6 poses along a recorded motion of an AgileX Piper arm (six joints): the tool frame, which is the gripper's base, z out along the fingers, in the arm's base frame.
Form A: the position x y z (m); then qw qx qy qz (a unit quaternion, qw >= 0).
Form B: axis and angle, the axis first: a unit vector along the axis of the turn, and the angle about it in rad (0 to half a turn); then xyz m. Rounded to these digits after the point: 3 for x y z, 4 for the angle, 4 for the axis.
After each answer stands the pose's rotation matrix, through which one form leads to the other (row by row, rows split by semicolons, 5 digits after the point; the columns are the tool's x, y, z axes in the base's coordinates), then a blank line. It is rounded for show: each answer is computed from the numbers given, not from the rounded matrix.
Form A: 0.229 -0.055 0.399 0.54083 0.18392 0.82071 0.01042
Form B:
0.2187 0.9757 0.0124 1.9987 0.229 -0.055 0.399
-0.34735 0.29062 0.89156; 0.31316 0.93213 -0.18184; -0.88390 0.21604 -0.41479

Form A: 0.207 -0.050 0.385 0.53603 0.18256 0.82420 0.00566
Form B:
0.2163 0.9763 0.0067 2.0101 0.207 -0.050 0.385
-0.35868 0.29487 0.88566; 0.30700 0.93328 -0.18639; -0.88153 0.20505 -0.42528

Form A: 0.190 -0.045 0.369 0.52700 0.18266 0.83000 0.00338
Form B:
0.2149 0.9766 0.0040 2.0315 0.190 -0.045 0.369
-0.37782 0.29965 0.87605; 0.30678 0.93325 -0.18691; -0.87358 0.19813 -0.44452

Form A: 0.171 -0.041 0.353 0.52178 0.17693 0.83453 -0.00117
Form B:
0.2074 0.9783 -0.0014 2.0437 0.171 -0.041 0.353
-0.39288 0.29653 0.87047; 0.29409 0.93739 -0.18659; -0.87130 0.18268 -0.45549

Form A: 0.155 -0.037 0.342 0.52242 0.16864 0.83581 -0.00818
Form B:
0.1978 0.9802 -0.0096 2.0422 0.155 -0.037 0.342
-0.39728 0.29045 0.87052; 0.27335 0.94299 -0.18987; -0.87604 0.16253 -0.45402

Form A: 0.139 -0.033 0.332 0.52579 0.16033 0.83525 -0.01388
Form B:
0.1885 0.9819 -0.0163 2.0343 0.139 -0.033 0.332
-0.39568 0.28243 0.87388; 0.25324 0.94820 -0.19179; -0.88279 0.14541 -0.44670

